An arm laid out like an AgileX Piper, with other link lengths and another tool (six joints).
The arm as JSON. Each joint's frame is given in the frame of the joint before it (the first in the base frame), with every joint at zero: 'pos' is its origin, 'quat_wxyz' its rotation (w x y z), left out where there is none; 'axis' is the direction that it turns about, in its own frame. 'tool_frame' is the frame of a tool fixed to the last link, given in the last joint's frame.
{
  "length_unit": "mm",
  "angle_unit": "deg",
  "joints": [
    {
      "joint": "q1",
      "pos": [
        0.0,
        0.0,
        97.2
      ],
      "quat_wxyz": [
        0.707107,
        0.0,
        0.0,
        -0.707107
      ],
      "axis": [
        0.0,
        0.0,
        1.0
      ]
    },
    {
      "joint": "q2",
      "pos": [
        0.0,
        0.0,
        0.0
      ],
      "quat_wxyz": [
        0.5,
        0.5,
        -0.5,
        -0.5
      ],
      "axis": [
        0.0,
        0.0,
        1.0
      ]
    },
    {
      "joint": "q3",
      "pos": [
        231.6,
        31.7,
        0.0
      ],
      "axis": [
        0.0,
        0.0,
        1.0
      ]
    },
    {
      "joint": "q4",
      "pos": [
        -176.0,
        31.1,
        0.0
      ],
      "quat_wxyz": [
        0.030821,
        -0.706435,
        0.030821,
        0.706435
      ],
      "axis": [
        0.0,
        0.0,
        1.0
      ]
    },
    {
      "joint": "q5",
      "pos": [
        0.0,
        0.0,
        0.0
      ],
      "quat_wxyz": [
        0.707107,
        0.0,
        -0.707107,
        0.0
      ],
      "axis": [
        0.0,
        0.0,
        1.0
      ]
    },
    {
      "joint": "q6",
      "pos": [
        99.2,
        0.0,
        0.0
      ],
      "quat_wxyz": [
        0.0,
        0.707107,
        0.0,
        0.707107
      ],
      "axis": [
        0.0,
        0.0,
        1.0
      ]
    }
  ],
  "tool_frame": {
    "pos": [
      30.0,
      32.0,
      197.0
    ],
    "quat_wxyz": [
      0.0,
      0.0,
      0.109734,
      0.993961
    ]
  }
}
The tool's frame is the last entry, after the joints.
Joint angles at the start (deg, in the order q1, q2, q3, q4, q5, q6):
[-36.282 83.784 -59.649 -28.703 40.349 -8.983]
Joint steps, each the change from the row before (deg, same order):
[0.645 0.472 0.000 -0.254 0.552 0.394]
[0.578 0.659 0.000 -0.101 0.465 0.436]
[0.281 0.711 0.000 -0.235 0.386 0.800]
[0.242 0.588 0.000 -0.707 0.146 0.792]
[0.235 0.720 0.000 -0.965 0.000 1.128]
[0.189 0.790 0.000 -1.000 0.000 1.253]
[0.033 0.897 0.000 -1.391 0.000 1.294]
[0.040 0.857 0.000 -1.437 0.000 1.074]
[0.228 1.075 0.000 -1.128 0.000 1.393]
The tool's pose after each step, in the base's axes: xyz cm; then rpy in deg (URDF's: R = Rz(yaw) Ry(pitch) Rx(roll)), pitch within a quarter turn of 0, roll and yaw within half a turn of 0. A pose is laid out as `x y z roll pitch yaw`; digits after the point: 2 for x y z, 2 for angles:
25.51 -24.91 4.61 -144.78 -30.74 -106.21
25.50 -24.63 4.12 -145.77 -30.39 -105.65
25.38 -24.54 3.65 -146.59 -30.02 -105.69
25.29 -24.61 3.36 -147.20 -30.16 -105.60
25.24 -24.78 3.07 -147.71 -30.39 -105.66
25.16 -24.97 2.75 -148.22 -30.60 -105.85
24.96 -25.33 2.41 -148.94 -31.11 -105.94
24.76 -25.68 2.10 -149.75 -31.75 -105.75
24.67 -25.87 1.64 -150.50 -31.97 -105.78

